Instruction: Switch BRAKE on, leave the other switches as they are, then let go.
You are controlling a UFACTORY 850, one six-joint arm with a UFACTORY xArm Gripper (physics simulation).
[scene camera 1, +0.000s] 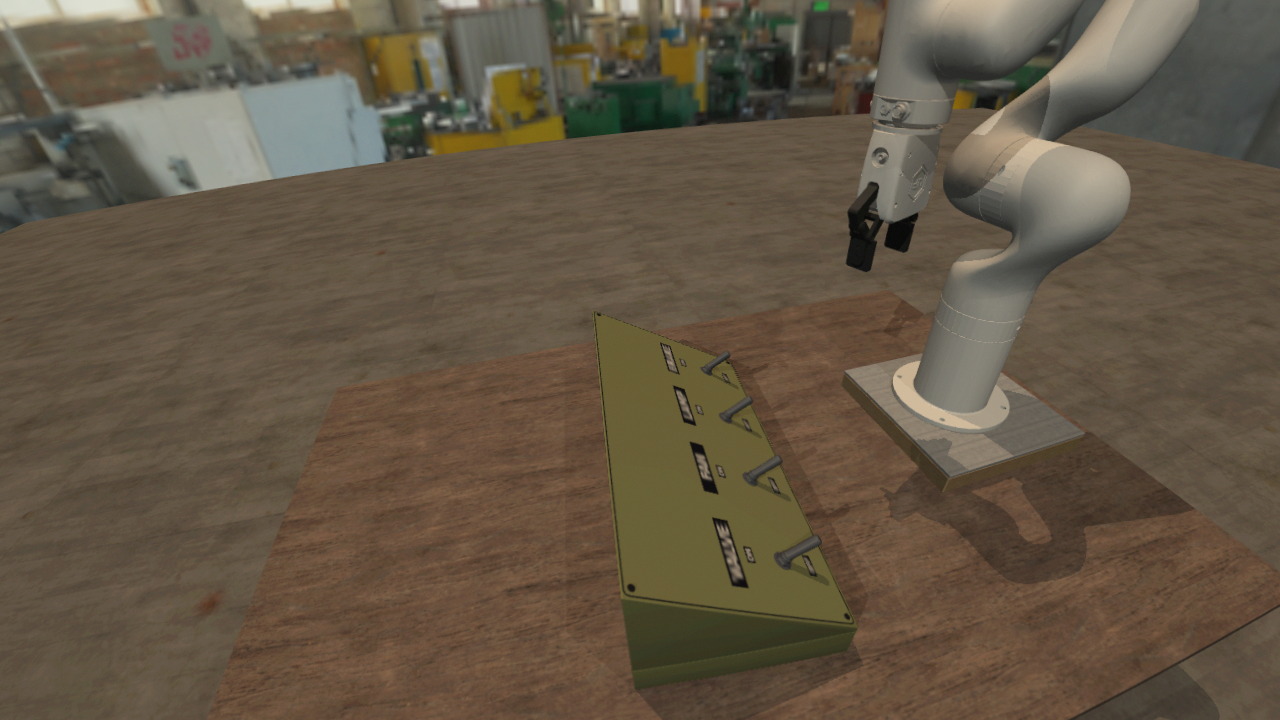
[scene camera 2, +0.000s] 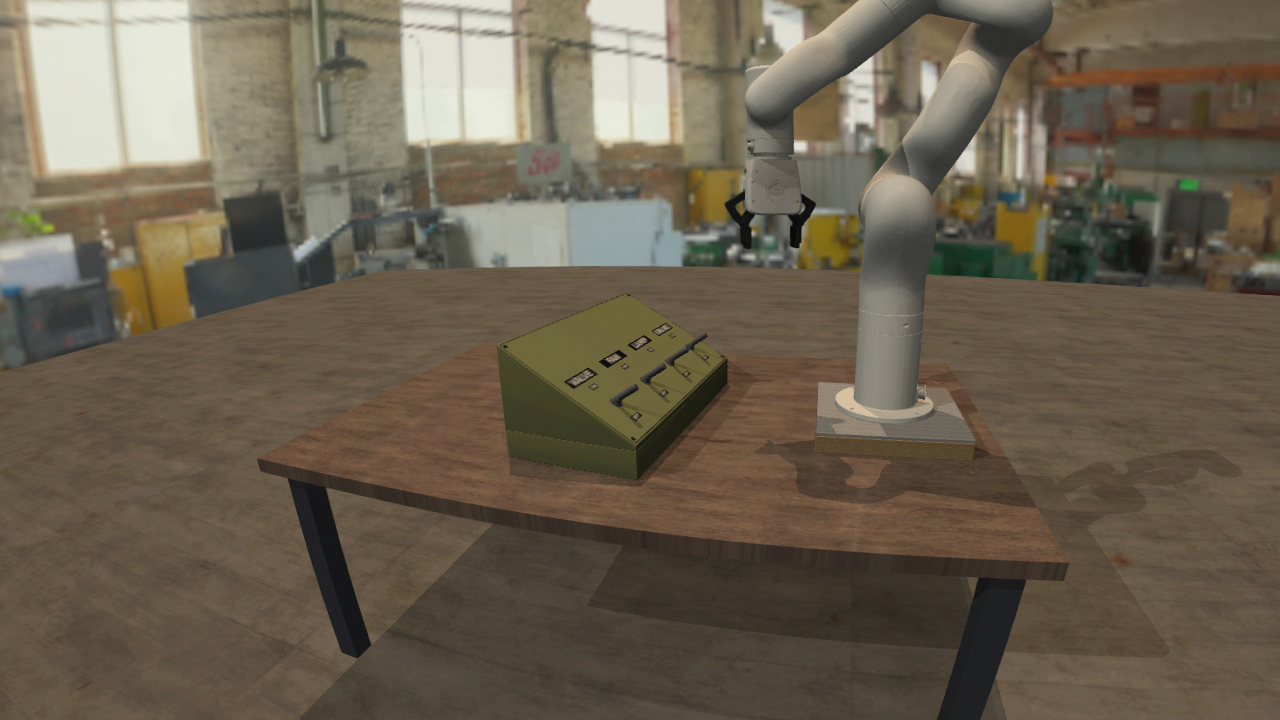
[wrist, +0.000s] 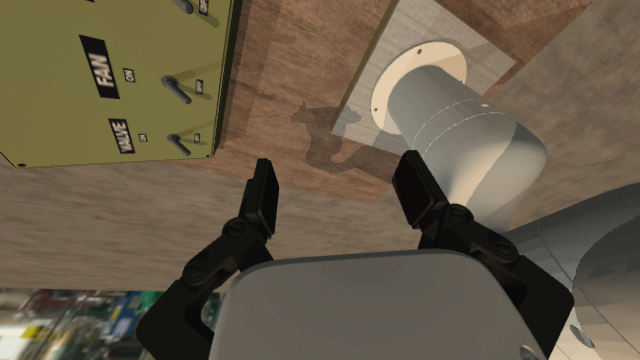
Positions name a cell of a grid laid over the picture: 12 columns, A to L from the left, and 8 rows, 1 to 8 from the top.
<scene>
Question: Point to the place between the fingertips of my gripper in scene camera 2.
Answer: At H3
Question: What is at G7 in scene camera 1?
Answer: An olive switch panel.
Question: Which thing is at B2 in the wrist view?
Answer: An olive switch panel.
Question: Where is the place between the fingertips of my gripper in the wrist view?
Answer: G4
</scene>
